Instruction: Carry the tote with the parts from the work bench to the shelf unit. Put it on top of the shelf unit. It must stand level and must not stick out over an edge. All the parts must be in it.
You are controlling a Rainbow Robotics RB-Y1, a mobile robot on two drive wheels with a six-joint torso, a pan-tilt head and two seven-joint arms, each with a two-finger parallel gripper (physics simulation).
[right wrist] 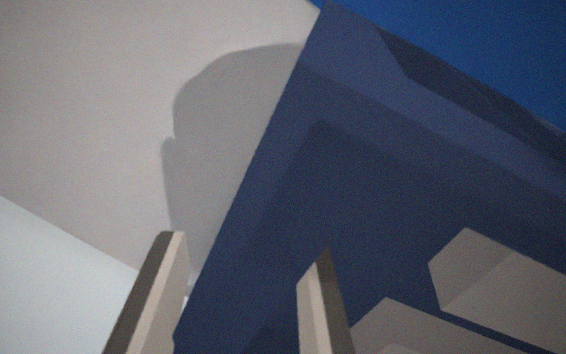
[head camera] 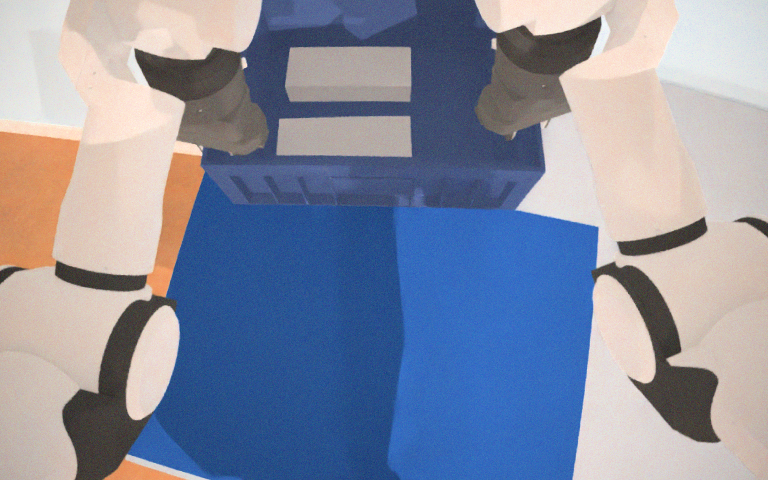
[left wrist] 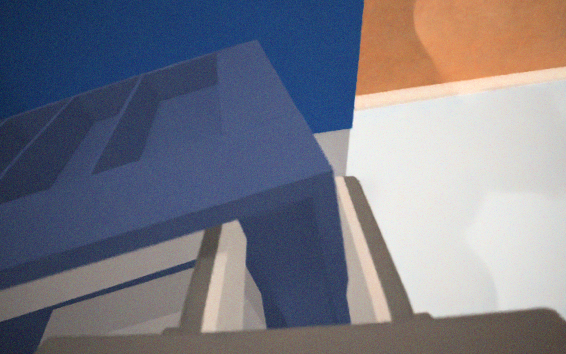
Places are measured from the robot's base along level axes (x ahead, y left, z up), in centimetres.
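Pixels of known places: left gripper, fingertip midpoint: (head camera: 222, 150) (left wrist: 288, 198); right gripper, fingertip midpoint: (right wrist: 243, 252) (head camera: 523, 128).
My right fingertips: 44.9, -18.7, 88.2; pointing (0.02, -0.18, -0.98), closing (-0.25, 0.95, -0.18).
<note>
Behind a point stands the place of what it marks, as x, y, z.
The dark blue tote (head camera: 373, 186) @(39.2, 0.7, 85.0) fills the upper half of the head view. Two grey blocks (head camera: 349, 73) @(58.7, 3.3, 82.1) (head camera: 344, 136) @(48.1, 4.3, 82.2) lie in it, and a blue part (head camera: 344, 14) @(67.4, 3.6, 85.4) lies at its far end. My left gripper (head camera: 232, 143) @(44.3, 19.4, 87.6) is shut on the tote's left wall. In the left wrist view the wall (left wrist: 295, 253) @(45.0, 19.0, 89.7) stands between the two fingers (left wrist: 292, 270). My right gripper (head camera: 511, 129) @(44.9, -18.7, 88.2) is shut on the tote's right wall. In the right wrist view that wall (right wrist: 246, 281) @(44.4, -18.3, 89.7) fills the gap between the fingers (right wrist: 239, 298) @(44.9, -18.7, 88.2).
A large bright blue surface (head camera: 382, 343) @(20.3, 0.7, 76.5) lies below the tote in the head view. The white bench top (head camera: 568, 181) @(42.2, -29.0, 76.3) shows at the right and in the left wrist view (left wrist: 408, 211). Orange floor (head camera: 177, 214) @(69.4, 67.9, 0.1) shows at the left.
</note>
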